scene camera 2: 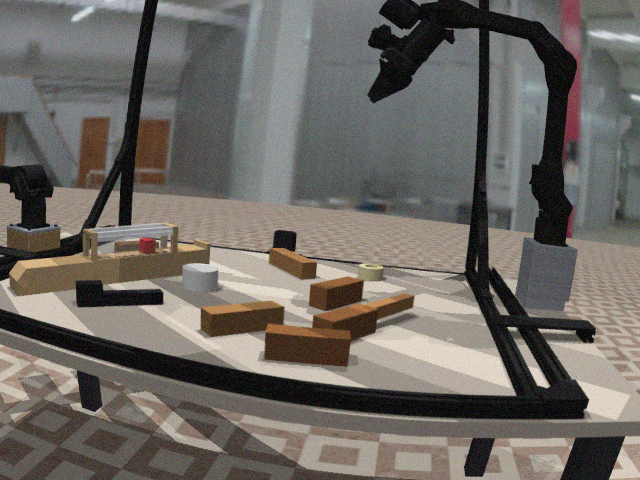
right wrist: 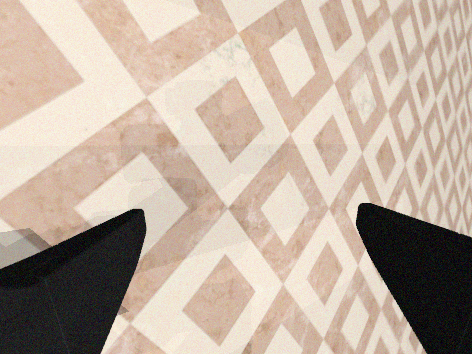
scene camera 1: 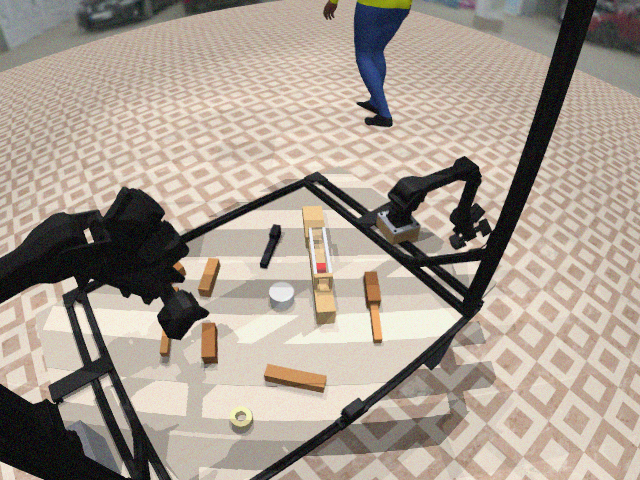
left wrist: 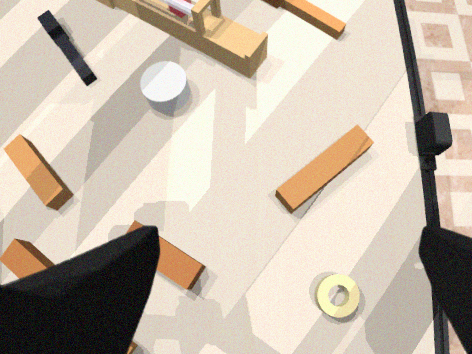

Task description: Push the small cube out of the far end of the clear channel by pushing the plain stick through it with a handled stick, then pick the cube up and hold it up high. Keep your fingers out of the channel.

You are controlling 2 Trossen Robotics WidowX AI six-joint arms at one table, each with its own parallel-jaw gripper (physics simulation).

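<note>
The clear channel (scene camera 1: pixel 326 248) (scene camera 2: pixel 128 232) sits on a long tan wooden base (scene camera 1: pixel 325 307) (scene camera 2: pixel 142 266) (left wrist: pixel 231 40) in the middle of the table. The small red cube (scene camera 1: pixel 321 267) (scene camera 2: pixel 147 245) (left wrist: pixel 180 10) is inside it, with the plain stick (scene camera 1: pixel 316 236) (scene camera 2: pixel 125 246) behind it. A brown handled stick (scene camera 1: pixel 373 305) (left wrist: pixel 312 15) lies right of the base. My left gripper (scene camera 1: pixel 182 311) (scene camera 2: pixel 385 83) is open and empty, high over the table's left side; only one of its fingers (left wrist: pixel 108 288) shows in its wrist view. My right gripper (scene camera 1: pixel 468 229) (right wrist: pixel 251 216) is open and empty over the floor, off the table.
A black handled stick (scene camera 1: pixel 270 245) (scene camera 2: pixel 118 296) (left wrist: pixel 74 57), a white cylinder (scene camera 1: pixel 281 294) (scene camera 2: pixel 200 277) (left wrist: pixel 164 86), a pale yellow ring (scene camera 1: pixel 241 416) (scene camera 2: pixel 370 271) (left wrist: pixel 338 296) and several brown blocks (scene camera 1: pixel 295 377) (scene camera 1: pixel 209 342) (scene camera 1: pixel 209 276) lie on the table. A second brown handled stick (scene camera 2: pixel 391 305) lies under the left arm. A black frame (scene camera 1: pixel 413 259) edges the table. A person (scene camera 1: pixel 377 57) walks on the floor behind.
</note>
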